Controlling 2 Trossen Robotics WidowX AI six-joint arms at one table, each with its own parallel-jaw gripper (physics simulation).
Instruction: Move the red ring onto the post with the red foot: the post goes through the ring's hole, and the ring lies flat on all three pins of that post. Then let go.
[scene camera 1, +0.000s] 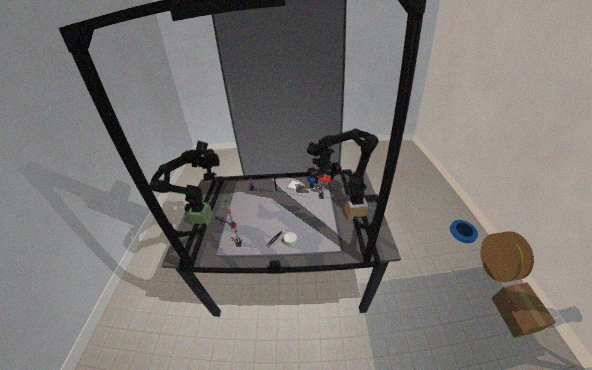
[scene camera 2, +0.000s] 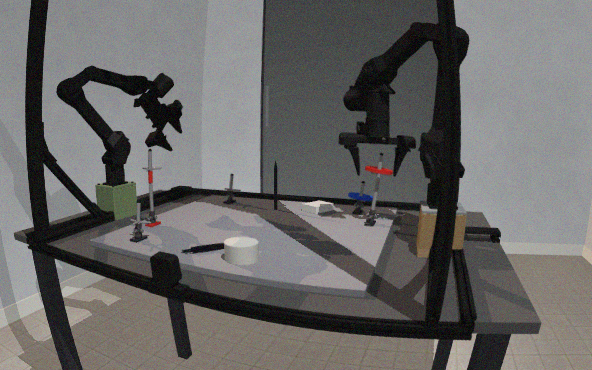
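Seen in the pictures: left gripper, fingertip midpoint: (scene camera 1: 216, 168) (scene camera 2: 176, 141); right gripper, fingertip midpoint: (scene camera 1: 324, 181) (scene camera 2: 376, 176); left arm's base, link origin: (scene camera 1: 198, 208) (scene camera 2: 115, 183); right arm's base, link origin: (scene camera 1: 356, 200).
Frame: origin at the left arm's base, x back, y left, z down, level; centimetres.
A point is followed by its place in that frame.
Note:
The red ring (scene camera 1: 324, 178) {x -71.5, y 21.1, z -5.8 cm} (scene camera 2: 378, 170) {x -72.1, y 20.1, z -5.4 cm} sits near the top of a tall grey post (scene camera 2: 375, 195) {x -70.9, y 22.8, z 1.2 cm} with a dark foot, at the back right of the table. The tall post with the red foot (scene camera 1: 233, 226) {x -21.7, y -5.1, z 8.0 cm} (scene camera 2: 153, 224) {x -22.8, y -5.4, z 8.0 cm} stands at the left; it has a red band, and pins show above the band. It bears no ring. My right gripper (scene camera 2: 377, 173) {x -71.3, y 21.6, z -3.8 cm} is open and points down, its fingertips on either side of the red ring in scene camera 2, apart from it. My left gripper (scene camera 2: 176, 140) {x -4.9, y 25.1, z -10.7 cm} is open and empty, raised near the top of the red-footed post in scene camera 2.
A blue ring (scene camera 1: 311, 179) {x -63.3, y 35.3, z 4.1 cm} (scene camera 2: 360, 196) {x -64.7, y 30.8, z 3.3 cm} sits on a short post beside the red ring's post. Two short bare posts (scene camera 2: 231, 187) {x -24.4, y 29.7, z 3.8 cm} (scene camera 2: 138, 222) {x -28.7, y -16.0, z 4.4 cm}, a thin black upright spike (scene camera 2: 275, 185) {x -41.0, y 27.3, z 1.5 cm}, a white block (scene camera 2: 318, 207) {x -53.6, y 28.3, z 6.8 cm}, a white cylinder (scene camera 1: 290, 238) {x -55.0, y -13.6, z 5.0 cm} (scene camera 2: 241, 251) {x -56.6, y -15.7, z 5.8 cm} and a dark tool (scene camera 2: 204, 248) {x -46.2, y -13.4, z 7.7 cm} occupy the table.

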